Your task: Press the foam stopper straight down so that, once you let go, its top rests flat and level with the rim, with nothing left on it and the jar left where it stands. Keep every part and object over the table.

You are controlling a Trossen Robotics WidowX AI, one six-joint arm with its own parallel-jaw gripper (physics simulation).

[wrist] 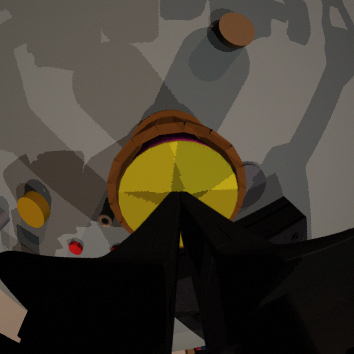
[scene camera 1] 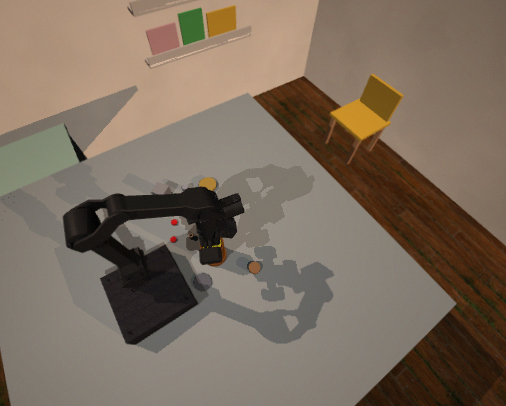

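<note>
The foam stopper (wrist: 150, 175) shows in the wrist view as a yellow disc inside the brown ring-shaped rim of the jar (wrist: 114, 175). A thin dark magenta band shows between its far edge and the rim. In the scene view the stopper and the jar (scene camera 1: 217, 262) are mostly hidden under my arm. My gripper (wrist: 177, 199) is shut and empty, with its tips together over the middle of the stopper's top, seemingly on it or very close. The gripper covers the near part of the stopper and rim, so I cannot tell whether the top is level.
A brown-topped cylinder (scene camera 1: 254, 267) (wrist: 236, 29) stands beyond the jar. A grey round object (scene camera 1: 202, 281) is between the jar and my base (scene camera 1: 150, 300). A yellow-topped cylinder (scene camera 1: 207, 184) (wrist: 33, 209), two small red pieces (scene camera 1: 174, 222) (scene camera 1: 173, 239) and a small dark tube (wrist: 105, 220) are nearby.
</note>
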